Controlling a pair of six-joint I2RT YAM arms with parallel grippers.
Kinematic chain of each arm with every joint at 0, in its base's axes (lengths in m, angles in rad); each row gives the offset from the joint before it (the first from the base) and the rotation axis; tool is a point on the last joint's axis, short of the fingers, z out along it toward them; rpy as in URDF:
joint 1: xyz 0 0 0.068 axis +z
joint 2: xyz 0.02 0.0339 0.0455 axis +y
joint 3: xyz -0.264 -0.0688 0 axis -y
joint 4: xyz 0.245 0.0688 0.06 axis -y
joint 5: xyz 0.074 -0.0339 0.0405 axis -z
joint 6: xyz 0.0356 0 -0.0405 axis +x
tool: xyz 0 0 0 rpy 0 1.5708 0
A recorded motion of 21 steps. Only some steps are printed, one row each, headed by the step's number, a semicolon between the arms.
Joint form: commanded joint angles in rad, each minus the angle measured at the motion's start. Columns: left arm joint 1, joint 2, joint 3, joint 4, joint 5, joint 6; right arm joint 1, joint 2, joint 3, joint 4, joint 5, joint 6.
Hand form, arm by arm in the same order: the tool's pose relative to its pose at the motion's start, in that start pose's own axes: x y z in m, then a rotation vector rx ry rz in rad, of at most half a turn. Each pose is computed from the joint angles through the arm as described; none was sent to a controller.
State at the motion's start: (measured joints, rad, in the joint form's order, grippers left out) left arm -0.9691 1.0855 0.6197 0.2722 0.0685 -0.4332; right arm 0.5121 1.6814 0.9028 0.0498 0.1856 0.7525
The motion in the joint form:
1: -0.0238 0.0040 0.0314 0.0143 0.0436 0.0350; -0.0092 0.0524 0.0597 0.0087 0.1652 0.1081
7: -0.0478 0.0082 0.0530 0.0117 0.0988 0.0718; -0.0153 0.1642 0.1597 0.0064 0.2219 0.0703
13: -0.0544 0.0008 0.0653 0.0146 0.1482 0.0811; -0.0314 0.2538 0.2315 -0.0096 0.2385 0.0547
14: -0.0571 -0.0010 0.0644 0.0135 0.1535 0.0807; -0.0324 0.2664 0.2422 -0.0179 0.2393 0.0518
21: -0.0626 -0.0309 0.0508 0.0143 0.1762 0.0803; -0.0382 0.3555 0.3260 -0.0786 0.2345 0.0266
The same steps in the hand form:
1: -0.0078 -0.0119 0.0011 0.0780 -0.0106 0.0428; -0.0130 0.0025 0.0110 0.1092 -0.1339 0.1179
7: -0.0104 -0.0220 0.0017 0.1560 0.0056 0.0861; -0.0200 0.0094 0.0368 0.1655 -0.1646 0.0803
13: -0.0145 -0.0278 -0.0004 0.2162 0.0059 0.1003; -0.0230 0.0079 0.0597 0.2120 -0.1577 0.0651
14: -0.0141 -0.0285 -0.0008 0.2234 0.0093 0.1005; -0.0226 0.0077 0.0629 0.2202 -0.1513 0.0599
21: -0.0139 -0.0309 -0.0074 0.2558 0.0047 0.1039; -0.0207 0.0077 0.0850 0.2657 -0.1008 0.0199

